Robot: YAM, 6 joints.
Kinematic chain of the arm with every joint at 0, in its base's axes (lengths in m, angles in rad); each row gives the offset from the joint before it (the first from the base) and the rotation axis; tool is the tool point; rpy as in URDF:
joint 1: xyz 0 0 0.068 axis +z
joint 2: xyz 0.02 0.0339 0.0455 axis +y
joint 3: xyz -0.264 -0.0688 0 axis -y
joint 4: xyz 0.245 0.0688 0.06 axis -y
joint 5: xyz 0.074 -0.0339 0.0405 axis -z
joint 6: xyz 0.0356 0 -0.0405 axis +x
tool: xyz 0 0 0 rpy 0 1.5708 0
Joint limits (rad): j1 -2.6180..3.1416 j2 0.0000..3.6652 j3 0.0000..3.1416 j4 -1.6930..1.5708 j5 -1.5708..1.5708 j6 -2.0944..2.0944
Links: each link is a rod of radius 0.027 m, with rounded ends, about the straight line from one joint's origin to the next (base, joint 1, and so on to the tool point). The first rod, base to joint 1, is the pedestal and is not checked.
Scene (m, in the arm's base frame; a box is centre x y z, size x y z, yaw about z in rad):
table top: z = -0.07
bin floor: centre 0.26 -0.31 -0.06 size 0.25 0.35 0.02 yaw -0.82
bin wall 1: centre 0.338 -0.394 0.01 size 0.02 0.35 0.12 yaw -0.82
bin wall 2: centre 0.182 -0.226 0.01 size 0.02 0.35 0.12 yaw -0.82
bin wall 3: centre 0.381 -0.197 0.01 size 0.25 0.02 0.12 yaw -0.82
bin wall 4: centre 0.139 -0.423 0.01 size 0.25 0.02 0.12 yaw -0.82
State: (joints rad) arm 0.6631 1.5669 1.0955 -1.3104 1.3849 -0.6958
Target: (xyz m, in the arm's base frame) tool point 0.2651 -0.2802 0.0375
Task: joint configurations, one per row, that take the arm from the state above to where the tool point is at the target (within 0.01 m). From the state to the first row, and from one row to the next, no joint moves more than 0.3 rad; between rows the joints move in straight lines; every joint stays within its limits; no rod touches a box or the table.
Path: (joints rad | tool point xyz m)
1: 0.3860 1.6658 1.1789 -1.2540 1.3842 -0.6958 | 0.2689 0.0715 0.2353
2: 0.1089 1.7647 1.2622 -1.1976 1.3836 -0.6958 | 0.3061 -0.0017 0.2272
3: -0.1681 1.8636 1.3456 -1.1412 1.3829 -0.6958 | 0.3211 -0.0900 0.2167
4: -0.4452 1.9624 1.4290 -1.0848 1.3822 -0.6958 | 0.3084 -0.1859 0.2040
5: -0.7223 2.0613 1.5124 -1.0284 1.3816 -0.6958 | 0.2651 -0.2802 0.1890
6: -0.7226 2.2545 1.4961 -0.9850 1.3673 -0.6958 | 0.2709 -0.2854 0.1132
7: -0.7228 2.4477 1.4798 -0.9415 1.3531 -0.6958 | 0.2651 -0.2802 0.0375

